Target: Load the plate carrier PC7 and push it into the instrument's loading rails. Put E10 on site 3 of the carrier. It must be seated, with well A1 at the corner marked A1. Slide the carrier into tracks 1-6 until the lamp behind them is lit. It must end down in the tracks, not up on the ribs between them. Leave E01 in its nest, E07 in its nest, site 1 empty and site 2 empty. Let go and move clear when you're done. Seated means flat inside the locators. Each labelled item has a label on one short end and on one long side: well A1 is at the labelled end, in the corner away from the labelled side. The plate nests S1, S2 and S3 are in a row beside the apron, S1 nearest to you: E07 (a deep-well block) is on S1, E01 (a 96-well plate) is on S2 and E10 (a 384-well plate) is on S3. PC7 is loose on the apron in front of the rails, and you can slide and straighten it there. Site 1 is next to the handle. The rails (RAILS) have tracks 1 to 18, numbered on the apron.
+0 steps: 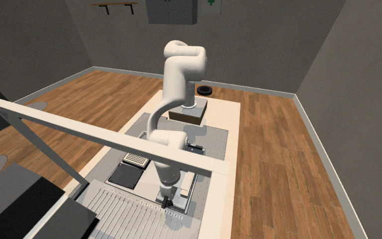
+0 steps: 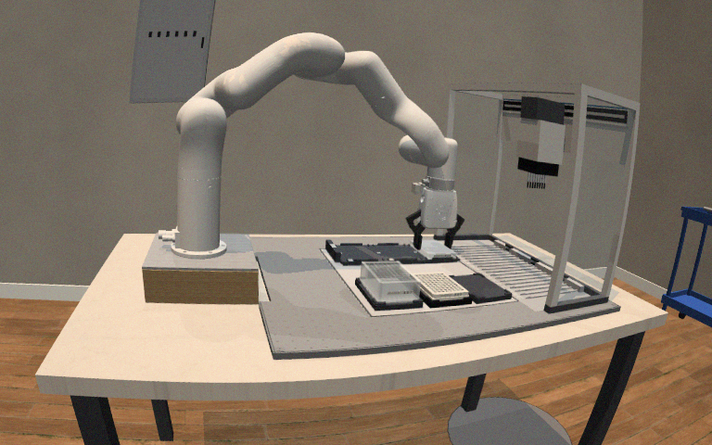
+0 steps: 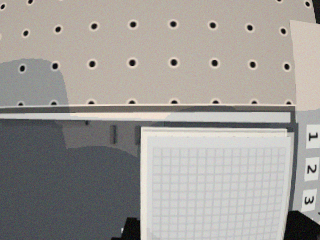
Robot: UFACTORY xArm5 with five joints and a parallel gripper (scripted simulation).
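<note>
Right now the 384-well plate E10 is 10 mm below my hand. Also, from my hand: 96-well plate E01 (110 mm behind, 260 mm to the right, 10 mm below); plate nest S3 (260 mm to the right, 20 mm below); plate carrier PC7 (110 mm behind, 10 mm below).
</note>
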